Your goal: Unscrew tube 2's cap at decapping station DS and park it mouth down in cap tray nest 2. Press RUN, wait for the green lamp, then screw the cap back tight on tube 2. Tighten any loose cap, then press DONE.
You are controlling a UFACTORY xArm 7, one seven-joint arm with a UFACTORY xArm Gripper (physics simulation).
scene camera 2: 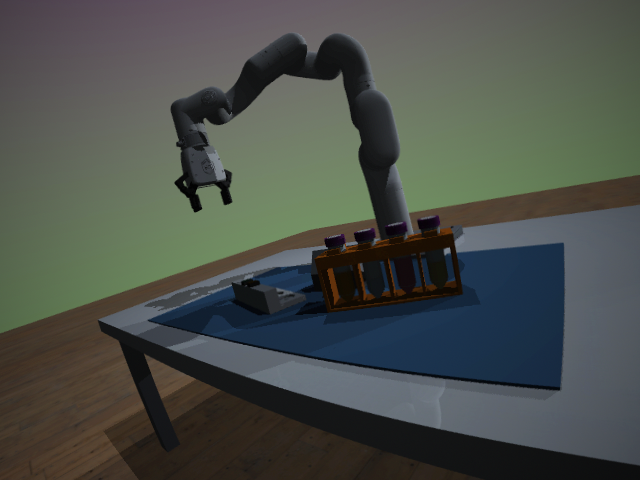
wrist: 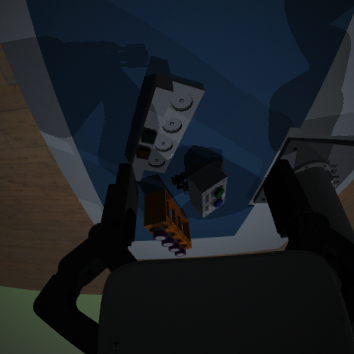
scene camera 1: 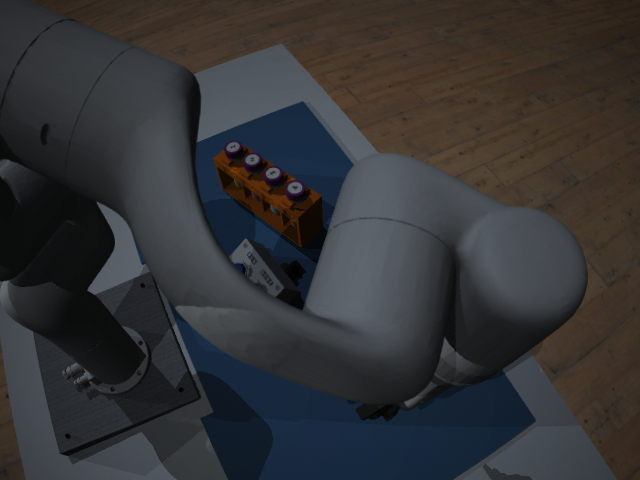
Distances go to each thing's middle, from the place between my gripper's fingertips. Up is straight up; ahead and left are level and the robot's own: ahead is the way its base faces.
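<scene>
As I see it, my hand is 31 cm to the right of the grey button box (scene camera 1: 261,267), 1 cm past it and 19 cm above it.
</scene>
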